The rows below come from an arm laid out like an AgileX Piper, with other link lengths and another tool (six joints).
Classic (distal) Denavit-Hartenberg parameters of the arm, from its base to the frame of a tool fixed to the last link. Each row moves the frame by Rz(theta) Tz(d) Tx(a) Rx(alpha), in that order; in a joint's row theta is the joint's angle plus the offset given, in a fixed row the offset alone. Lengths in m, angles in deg.
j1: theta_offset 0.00; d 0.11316; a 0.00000; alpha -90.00
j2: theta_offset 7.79; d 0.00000; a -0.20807; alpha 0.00
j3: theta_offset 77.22; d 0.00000; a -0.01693; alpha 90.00
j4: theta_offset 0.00; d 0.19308; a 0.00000; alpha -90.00
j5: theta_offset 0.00; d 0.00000; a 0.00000; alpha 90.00
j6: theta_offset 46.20; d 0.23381; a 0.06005; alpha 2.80
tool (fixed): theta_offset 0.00; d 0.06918; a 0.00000; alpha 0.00
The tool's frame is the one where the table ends.
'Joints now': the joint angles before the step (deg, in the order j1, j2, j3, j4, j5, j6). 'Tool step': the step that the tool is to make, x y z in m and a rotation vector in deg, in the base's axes. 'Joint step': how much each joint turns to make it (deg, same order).
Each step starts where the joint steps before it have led.
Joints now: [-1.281, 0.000, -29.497, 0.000, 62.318, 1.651]
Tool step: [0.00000, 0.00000, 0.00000, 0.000, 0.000, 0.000]
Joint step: [0.000, 0.000, 0.000, 0.000, 0.000, 0.000]
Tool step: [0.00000, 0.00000, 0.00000, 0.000, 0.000, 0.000]
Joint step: [0.000, 0.000, 0.000, 0.000, 0.000, 0.000]
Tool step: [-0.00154, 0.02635, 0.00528, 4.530, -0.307, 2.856]
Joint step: [-0.004, 0.001, -0.001, 5.252, -0.215, 0.227]
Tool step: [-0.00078, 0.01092, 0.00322, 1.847, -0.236, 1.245]
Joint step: [0.002, -0.002, 0.001, 2.229, -0.196, 0.003]
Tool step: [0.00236, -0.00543, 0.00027, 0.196, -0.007, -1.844]
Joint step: [-1.981, 0.000, 0.000, 0.241, 0.001, -0.002]
